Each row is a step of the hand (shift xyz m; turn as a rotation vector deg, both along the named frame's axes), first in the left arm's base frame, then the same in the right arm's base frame.
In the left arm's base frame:
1: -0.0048 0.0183 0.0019 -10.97 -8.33 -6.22
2: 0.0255 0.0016 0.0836 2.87 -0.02 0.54
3: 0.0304 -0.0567 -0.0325 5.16 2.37 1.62
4: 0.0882 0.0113 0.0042 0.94 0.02 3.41
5: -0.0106 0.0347 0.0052 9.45 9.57 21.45
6: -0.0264 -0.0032 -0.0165 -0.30 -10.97 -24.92
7: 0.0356 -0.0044 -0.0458 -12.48 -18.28 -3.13
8: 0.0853 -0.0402 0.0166 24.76 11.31 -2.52
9: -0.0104 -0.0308 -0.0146 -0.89 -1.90 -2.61
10: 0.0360 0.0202 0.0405 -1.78 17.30 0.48
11: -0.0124 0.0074 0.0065 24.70 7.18 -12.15
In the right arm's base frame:
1: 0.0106 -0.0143 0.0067 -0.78 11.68 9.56
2: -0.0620 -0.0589 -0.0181 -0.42 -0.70 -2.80
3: -0.0127 0.0597 -0.0383 0.33 -3.49 -4.75
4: 0.0042 -0.0224 -0.0860 -2.56 -2.36 -0.64
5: 0.0189 -0.0280 0.0143 -9.90 -22.34 -6.65
6: 0.0104 0.0165 0.0245 11.59 24.47 -2.85
7: 0.0316 0.0286 -0.0396 -9.64 17.31 10.36
8: -0.0389 0.0084 -0.0871 9.32 -9.98 -23.68
9: -0.0092 0.0339 0.0061 0.72 3.23 0.48
10: -0.0173 -0.0461 -0.0304 11.00 -13.03 3.47
11: 0.0000 -0.0082 0.0136 13.87 -0.61 -24.83

